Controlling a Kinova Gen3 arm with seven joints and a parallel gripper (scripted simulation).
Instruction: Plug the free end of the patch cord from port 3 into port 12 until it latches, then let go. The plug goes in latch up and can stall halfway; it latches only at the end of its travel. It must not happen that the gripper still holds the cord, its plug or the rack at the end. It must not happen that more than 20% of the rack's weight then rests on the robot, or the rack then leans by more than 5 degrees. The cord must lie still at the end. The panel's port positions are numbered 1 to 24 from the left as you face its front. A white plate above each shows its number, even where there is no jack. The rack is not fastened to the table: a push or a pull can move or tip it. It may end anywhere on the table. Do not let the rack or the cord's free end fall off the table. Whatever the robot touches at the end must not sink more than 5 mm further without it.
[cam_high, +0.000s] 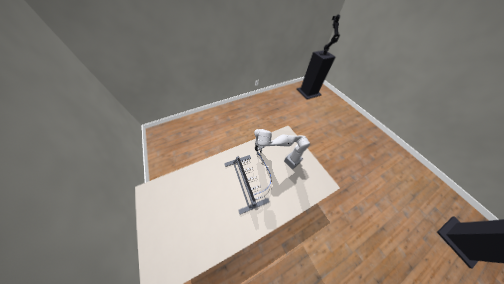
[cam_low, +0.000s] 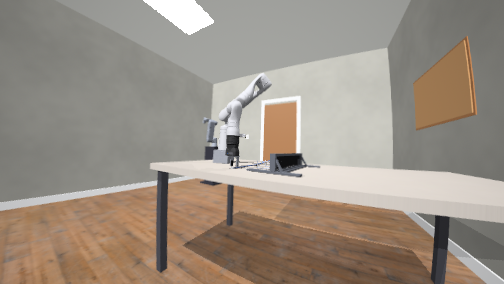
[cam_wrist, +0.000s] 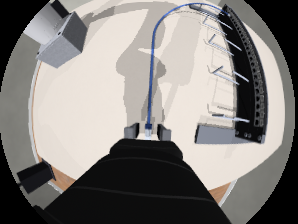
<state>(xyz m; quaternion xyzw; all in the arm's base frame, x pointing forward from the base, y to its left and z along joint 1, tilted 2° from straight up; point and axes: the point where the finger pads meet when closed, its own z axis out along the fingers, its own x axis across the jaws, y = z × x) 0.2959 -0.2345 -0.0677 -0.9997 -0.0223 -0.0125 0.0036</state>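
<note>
Now: hand 10 mm to the left of the plug and 20 mm above it.
</note>
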